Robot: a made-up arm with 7 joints. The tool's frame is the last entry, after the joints. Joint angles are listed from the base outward.
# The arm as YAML. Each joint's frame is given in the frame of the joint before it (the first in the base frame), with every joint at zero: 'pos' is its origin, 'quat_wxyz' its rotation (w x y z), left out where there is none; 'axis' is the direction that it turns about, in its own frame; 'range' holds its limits. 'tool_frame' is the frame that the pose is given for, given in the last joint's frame.
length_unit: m
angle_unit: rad
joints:
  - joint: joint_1
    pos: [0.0, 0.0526, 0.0]
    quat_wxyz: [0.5, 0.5, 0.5, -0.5]
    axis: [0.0, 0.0, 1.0]
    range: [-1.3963, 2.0]
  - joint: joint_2
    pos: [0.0, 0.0, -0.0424]
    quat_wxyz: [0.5, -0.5, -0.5, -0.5]
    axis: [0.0, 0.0, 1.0]
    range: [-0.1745, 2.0]
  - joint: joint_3
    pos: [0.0, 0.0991, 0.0]
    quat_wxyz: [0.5, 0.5, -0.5, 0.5]
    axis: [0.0, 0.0, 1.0]
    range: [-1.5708, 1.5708]
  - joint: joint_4
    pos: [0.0, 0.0, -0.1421]
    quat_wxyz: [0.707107, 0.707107, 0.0, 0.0]
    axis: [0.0, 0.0, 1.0]
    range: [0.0, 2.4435]
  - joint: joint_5
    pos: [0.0, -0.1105, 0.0]
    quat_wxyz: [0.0, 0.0, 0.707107, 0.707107]
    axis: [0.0, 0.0, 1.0]
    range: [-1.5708, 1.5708]
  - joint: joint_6
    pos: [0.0, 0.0, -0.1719]
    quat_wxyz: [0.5, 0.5, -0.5, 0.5]
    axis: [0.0, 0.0, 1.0]
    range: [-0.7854, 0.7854]
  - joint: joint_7
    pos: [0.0, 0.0, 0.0]
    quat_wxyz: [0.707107, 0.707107, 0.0, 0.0]
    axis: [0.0, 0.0, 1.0]
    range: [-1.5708, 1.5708]
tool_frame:
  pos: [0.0, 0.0, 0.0]
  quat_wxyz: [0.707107, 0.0, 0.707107, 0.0]
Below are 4 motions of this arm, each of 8 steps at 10 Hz.
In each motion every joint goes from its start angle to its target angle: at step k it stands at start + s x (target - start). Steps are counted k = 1, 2, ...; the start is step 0. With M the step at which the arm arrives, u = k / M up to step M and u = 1 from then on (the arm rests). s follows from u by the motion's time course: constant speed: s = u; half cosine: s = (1 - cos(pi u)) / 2; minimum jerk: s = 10 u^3 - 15 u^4 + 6 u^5.
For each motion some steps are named. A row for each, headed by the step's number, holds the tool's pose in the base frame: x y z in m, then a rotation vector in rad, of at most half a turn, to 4 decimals.
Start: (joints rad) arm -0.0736 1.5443 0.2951 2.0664 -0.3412 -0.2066 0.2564
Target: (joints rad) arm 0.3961 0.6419 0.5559 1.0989 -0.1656 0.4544 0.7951
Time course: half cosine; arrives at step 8
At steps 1, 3, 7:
1: 0.2450 0.2155 0.0553 1.2623 -1.3815 -1.9150
3: 0.2540 0.3029 0.0593 1.2500 -1.2912 -1.2599
7: 0.2764 0.4242 -0.1029 0.2462 -1.1240 -0.0923

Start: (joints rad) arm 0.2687 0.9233 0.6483 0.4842 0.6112 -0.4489 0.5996
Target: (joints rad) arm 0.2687 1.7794 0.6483 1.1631 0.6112 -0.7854 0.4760
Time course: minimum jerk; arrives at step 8
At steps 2, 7, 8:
2: 0.1618 0.5507 -0.1412 0.6467 -1.8713 0.2278
7: 0.1394 0.4141 0.2684 1.3805 -2.2282 -1.2593
8: 0.1392 0.4081 0.2730 1.3862 -2.2265 -1.2926

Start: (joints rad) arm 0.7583 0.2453 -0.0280 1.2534 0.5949 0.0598 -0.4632
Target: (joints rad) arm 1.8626 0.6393 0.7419 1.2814 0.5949 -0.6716 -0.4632
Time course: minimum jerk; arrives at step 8
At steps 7, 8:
7: 0.0925 0.4309 0.2356 0.1909 1.6466 -1.2997
8: 0.0854 0.4338 0.2340 0.1937 1.6069 -1.2936

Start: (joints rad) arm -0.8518 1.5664 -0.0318 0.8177 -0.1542 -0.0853 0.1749
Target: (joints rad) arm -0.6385 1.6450 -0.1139 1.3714 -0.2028 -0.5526 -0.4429
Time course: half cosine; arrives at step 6
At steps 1, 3, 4, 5, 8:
1: 0.1369 0.5216 -0.1633 0.8419 0.1022 -1.3778
3: 0.1804 0.4661 -0.1736 0.8248 -0.4744 -1.6107
4: 0.2001 0.4307 -0.1743 0.7761 -0.8285 -1.6781
5: 0.2117 0.4037 -0.1725 0.7182 -1.0901 -1.6937
8: 0.2153 0.3937 -0.1714 0.6919 -1.1853 -1.6921

